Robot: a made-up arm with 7 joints. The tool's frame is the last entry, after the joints. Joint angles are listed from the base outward.
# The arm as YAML. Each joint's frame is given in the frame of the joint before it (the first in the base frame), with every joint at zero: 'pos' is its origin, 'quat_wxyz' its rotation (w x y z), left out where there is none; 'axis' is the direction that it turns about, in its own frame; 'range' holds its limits. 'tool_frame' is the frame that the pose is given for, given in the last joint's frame.
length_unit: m
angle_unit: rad
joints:
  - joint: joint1
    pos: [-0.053, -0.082, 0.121]
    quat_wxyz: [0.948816, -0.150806, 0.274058, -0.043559]
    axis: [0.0, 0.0, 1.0]
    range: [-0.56, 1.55]
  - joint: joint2
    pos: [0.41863, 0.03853, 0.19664]
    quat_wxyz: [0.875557, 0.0, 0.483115, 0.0]
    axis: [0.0, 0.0, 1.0]
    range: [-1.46, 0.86]
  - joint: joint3
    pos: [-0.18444, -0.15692, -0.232]
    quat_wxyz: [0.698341, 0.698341, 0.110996, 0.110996]
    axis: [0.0, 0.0, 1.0]
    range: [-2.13, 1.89]
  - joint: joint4
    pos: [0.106, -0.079, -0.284]
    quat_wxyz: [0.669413, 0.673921, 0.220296, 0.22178]
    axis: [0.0, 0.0, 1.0]
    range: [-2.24, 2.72]
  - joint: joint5
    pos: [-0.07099, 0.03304, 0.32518]
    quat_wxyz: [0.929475, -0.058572, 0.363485, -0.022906]
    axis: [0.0, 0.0, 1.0]
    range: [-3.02, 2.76]
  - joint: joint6
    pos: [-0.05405, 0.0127, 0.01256]
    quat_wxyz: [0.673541, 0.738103, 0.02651, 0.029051]
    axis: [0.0, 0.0, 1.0]
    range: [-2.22, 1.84]
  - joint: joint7
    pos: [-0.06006, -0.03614, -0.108]
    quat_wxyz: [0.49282, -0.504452, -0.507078, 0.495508]
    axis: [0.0, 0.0, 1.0]
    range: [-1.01, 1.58]
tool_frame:
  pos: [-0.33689, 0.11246, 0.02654]
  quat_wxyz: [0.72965, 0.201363, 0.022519, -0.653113]
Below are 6 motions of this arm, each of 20 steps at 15 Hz.
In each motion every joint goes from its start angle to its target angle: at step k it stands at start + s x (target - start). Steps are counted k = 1, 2, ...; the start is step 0. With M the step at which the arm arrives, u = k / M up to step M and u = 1 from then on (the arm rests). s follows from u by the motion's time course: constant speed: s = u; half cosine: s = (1 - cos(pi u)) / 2; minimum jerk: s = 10 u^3 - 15 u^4 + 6 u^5.
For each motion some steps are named. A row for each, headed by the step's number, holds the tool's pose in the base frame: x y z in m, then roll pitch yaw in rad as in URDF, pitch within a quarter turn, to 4 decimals.
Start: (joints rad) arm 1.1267 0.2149 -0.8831 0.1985 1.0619 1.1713 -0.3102
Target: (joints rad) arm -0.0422 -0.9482 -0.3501 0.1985 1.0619 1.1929 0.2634
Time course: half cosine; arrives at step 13
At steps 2, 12, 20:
2: 0.2514 -0.4892 0.4987 0.9299 0.6465 2.0140
12: -0.1758 0.1978 0.3585 -1.6074 0.9942 -0.7087
20: -0.1717 0.2037 0.3479 -1.6386 0.9781 -0.7418

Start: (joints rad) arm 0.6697 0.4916 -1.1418 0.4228 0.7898 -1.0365 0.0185
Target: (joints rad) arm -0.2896 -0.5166 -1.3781 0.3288 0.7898 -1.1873 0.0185
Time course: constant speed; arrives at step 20
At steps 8, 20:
8: -0.2356 0.1319 1.0709 -1.4572 1.0179 1.4148
20: 0.0215 0.8830 0.5487 2.5900 1.1626 -1.1787

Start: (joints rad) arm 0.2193 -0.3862 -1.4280 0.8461 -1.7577 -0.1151 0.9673
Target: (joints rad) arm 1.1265 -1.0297 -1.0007 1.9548 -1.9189 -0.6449 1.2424
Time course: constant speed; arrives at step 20
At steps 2, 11, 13, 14, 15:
2: 0.0925 0.4789 0.5445 -0.2414 -0.5000 -3.0518
11: -0.2936 0.5305 0.4967 0.0325 -0.1869 -2.4957
13: -0.3855 0.5058 0.4769 0.1037 -0.1163 -2.3588
14: -0.4303 0.4885 0.4651 0.1419 -0.0818 -2.2886
15: -0.4739 0.4679 0.4520 0.1820 -0.0480 -2.2172

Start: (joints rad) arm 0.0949 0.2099 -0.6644 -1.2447 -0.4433 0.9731 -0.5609
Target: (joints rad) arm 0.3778 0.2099 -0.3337 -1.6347 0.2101 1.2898 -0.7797
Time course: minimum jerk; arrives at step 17
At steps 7, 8, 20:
7: -0.0090 0.1050 -0.1333 1.4738 -1.3628 0.9479
8: -0.0241 0.1172 -0.1570 1.5559 -1.3362 0.9181
20: -0.1111 0.1852 -0.2638 1.8181 -1.2064 0.9630

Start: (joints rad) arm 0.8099 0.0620 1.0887 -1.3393 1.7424 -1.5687 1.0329
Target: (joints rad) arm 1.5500 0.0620 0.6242 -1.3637 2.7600 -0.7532 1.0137
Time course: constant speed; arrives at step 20
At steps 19, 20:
19: -0.1383 0.1244 0.4055 -0.4450 0.7658 1.8192
20: -0.1260 0.1269 0.4024 -0.3495 0.7700 1.9434

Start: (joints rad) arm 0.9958 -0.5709 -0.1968 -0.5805 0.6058 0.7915 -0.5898
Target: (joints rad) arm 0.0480 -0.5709 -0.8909 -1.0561 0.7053 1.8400 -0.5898
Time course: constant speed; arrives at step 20
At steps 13, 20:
13: -0.2019 -0.3742 0.1315 1.2056 0.5195 1.3710
20: -0.4213 -0.2296 0.1316 1.7868 0.6097 1.2424

